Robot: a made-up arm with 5 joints.
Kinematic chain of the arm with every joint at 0, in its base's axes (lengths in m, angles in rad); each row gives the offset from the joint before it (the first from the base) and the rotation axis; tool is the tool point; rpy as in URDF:
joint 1: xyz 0.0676 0 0.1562 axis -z
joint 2: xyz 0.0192 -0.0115 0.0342 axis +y
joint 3: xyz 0.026 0 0.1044 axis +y
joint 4: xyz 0.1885 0 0.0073 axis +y
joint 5: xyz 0.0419 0.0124 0 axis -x
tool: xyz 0 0 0 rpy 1.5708 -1.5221 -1.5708
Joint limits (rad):
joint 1: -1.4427..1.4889
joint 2: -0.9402..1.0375
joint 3: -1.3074..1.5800
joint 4: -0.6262..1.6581
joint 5: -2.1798..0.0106
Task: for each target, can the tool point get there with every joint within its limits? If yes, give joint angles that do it. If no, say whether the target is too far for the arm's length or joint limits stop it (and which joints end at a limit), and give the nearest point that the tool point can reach.
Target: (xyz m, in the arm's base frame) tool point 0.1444 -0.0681 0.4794
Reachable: yes | joints 0.7339 -0.5625 -0.5432 0.7390 -1.9687
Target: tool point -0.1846 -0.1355 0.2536
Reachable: no: joint limits stop it (at a limit: joint 2, joint 3, joint 4) | nearest point -0.1209 -0.1013 0.4264 | short by 0.187 m
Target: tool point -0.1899 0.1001 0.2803
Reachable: no: joint limits stop it (at a limit: joint 2, joint 3, joint 4) | nearest point -0.1318 0.0775 0.4264 | short by 0.159 m
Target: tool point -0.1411 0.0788 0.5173
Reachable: no: too far | nearest point -0.1028 0.0643 0.4621 | short by 0.069 m
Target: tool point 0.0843 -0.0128 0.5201
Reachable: yes | joints 0.6943 -0.5060 -0.8222 -0.4467 -1.6708
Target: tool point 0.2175 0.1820 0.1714
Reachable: yes | joints -0.8779 0.2252 0.2137 1.2709 -0.2722
